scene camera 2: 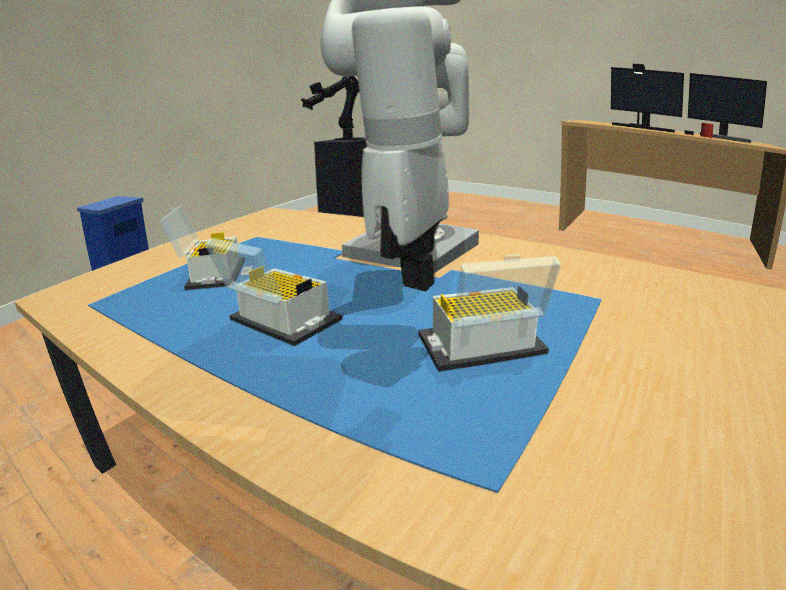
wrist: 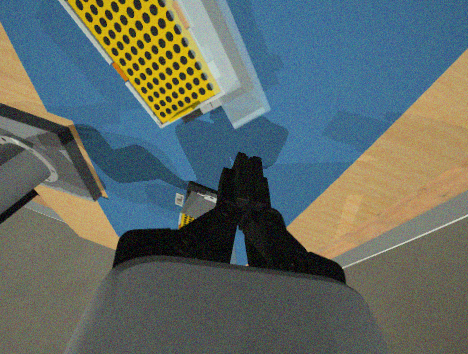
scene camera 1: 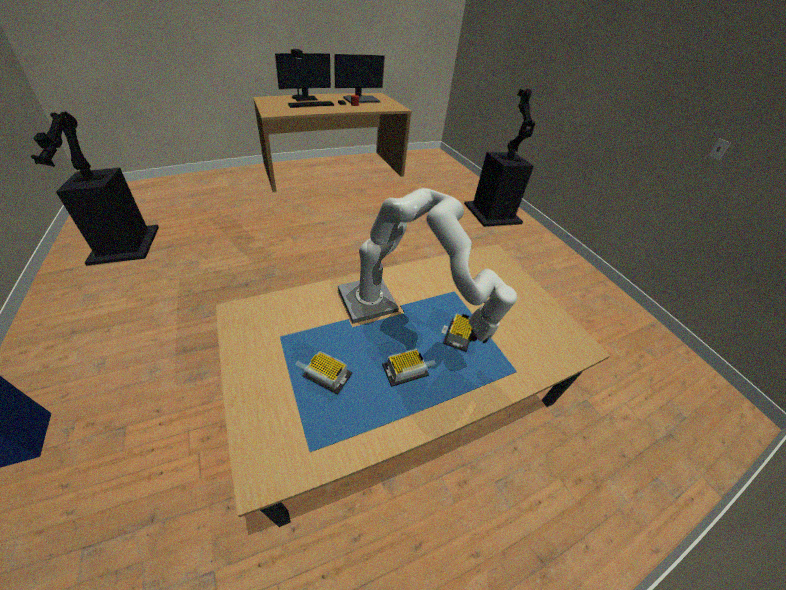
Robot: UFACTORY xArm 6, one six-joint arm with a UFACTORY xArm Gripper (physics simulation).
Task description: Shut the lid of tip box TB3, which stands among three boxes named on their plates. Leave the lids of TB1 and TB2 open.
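Frame: origin at the arm's base, x down, y left, z ahead, level; millimetres.
Seen in the pictures: gripper, fingertip midpoint: (scene camera 2: pixel 418 285) (wrist: pixel 242 169) (scene camera 1: pixel 471 339); arm's base, origin of the base link: (wrist: pixel 32 158) (scene camera 1: pixel 369 295).
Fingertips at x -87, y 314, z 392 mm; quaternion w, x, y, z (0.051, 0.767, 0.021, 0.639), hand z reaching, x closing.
Observation:
Pixels of each thing's top centre, then the offset from my fingertips to it. Level surfaces: height alone.
- large yellow rack, middle of its top: (wrist: pixel 134 50) (scene camera 2: pixel 485 294) (scene camera 1: pixel 463 323) dx +42, dy +24, dz -111 mm
- blue mat, its level: dx +116 mm
- wooden table, its level: dx +119 mm
- box, middle of its top: (scene camera 2: pixel 284 277) (wrist: pixel 191 234) (scene camera 1: pixel 406 357) dx +50, dy -262, dz -5 mm
Three white tip boxes with yellow racks stand on dark plates: a left one (scene camera 1: pixel 326 366) (scene camera 2: pixel 208 269), a middle one (scene camera 1: pixel 406 363) (scene camera 2: pixel 265 311) and a right one (scene camera 1: pixel 460 325) (scene camera 2: pixel 492 338). All three clear lids stand open in scene camera 2. The plate names are too small to read, so I cannot tell which is TB3. My gripper (scene camera 1: pixel 485 340) (scene camera 2: pixel 419 285) (wrist: pixel 242 169) is shut and empty. It hangs above the mat, beside the right box in scene camera 1. In the wrist view, a large yellow rack (wrist: pixel 150 55) and its raised lid (wrist: pixel 250 100) lie ahead of the fingertips.
The boxes stand on a blue mat (scene camera 1: pixel 355 422) (scene camera 2: pixel 253 374) on the wooden table (scene camera 1: pixel 253 406) (scene camera 2: pixel 666 406). The robot's grey base (scene camera 1: pixel 355 306) (scene camera 2: pixel 374 252) (wrist: pixel 75 175) stands behind the mat. In the wrist view, the fingers partly hide another box (wrist: pixel 200 204).

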